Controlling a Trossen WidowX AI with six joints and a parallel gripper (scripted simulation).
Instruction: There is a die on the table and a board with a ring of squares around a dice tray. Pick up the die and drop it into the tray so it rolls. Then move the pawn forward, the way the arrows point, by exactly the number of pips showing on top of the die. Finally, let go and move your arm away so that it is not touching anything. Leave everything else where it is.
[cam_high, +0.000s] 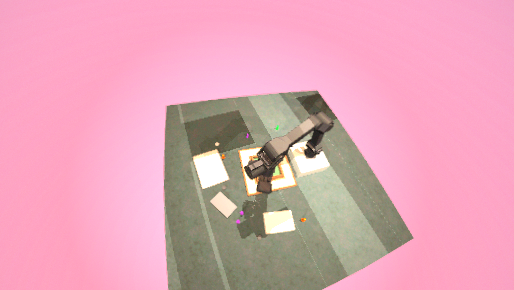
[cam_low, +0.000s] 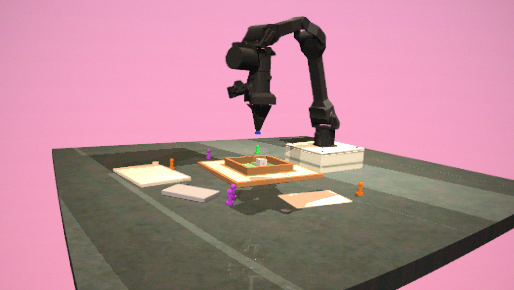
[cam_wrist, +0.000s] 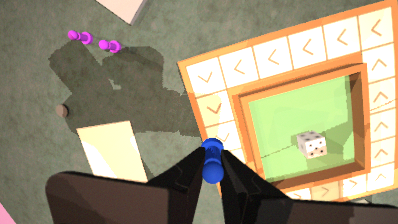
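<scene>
My gripper tip is 70 mm past the white die, 130 mm to the left of it and 120 mm above it. The rest, counted from my gripper tip: small slab 200 mm ahead, 70 mm to the left, 140 mm below; then blue pawn 10 mm above; then dice tray 60 mm behind, 120 mm to the right, 140 mm below.
</scene>
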